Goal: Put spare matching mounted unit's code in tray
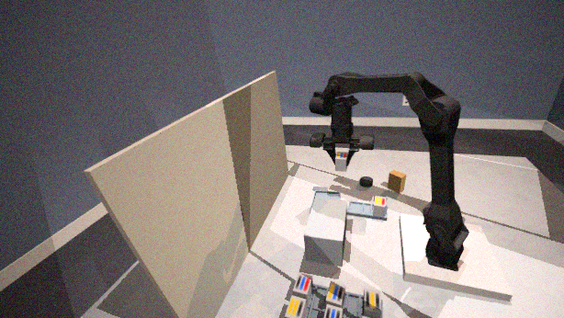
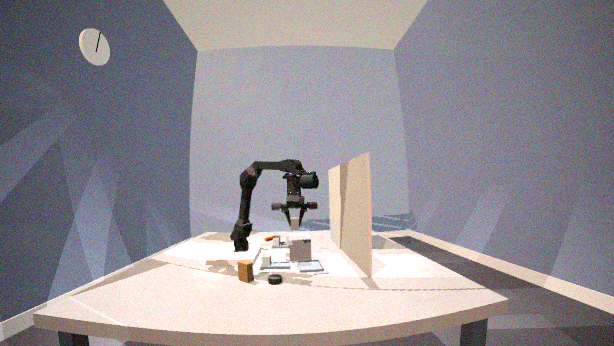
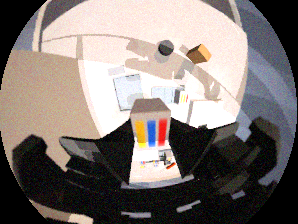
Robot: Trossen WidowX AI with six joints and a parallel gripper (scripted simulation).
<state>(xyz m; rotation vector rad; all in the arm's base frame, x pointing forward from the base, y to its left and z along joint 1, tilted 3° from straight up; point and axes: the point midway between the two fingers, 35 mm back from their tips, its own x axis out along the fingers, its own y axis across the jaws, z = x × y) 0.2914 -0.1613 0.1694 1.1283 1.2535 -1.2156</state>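
Now: gripper tip 6 cm short of the grey tray and 17 cm above it. From my gripper tip the other things lie so: tan panel: 24 cm ahead, 19 cm to the left, 5 cm above; then brown box: 18 cm behind, 15 cm to the right, 14 cm below.
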